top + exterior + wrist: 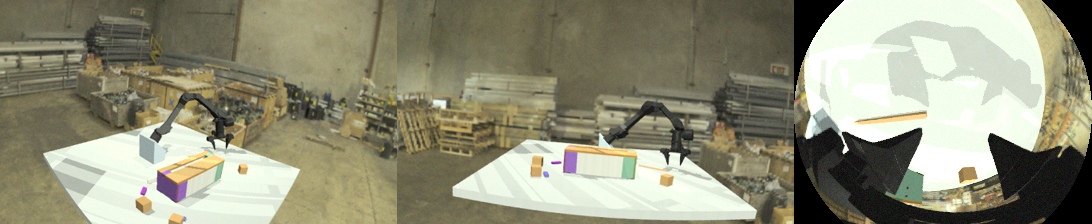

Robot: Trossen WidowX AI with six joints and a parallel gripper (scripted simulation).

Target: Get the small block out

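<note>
My gripper tip is 400 mm to the left of the small tan block, 120 mm short of it and 40 mm below it. Also, from my gripper tip: small purple piece 700 mm to the right, 70 mm ahead, 40 mm below; then thin orange stick 120 mm to the right, 60 mm behind, 40 mm below.
</note>
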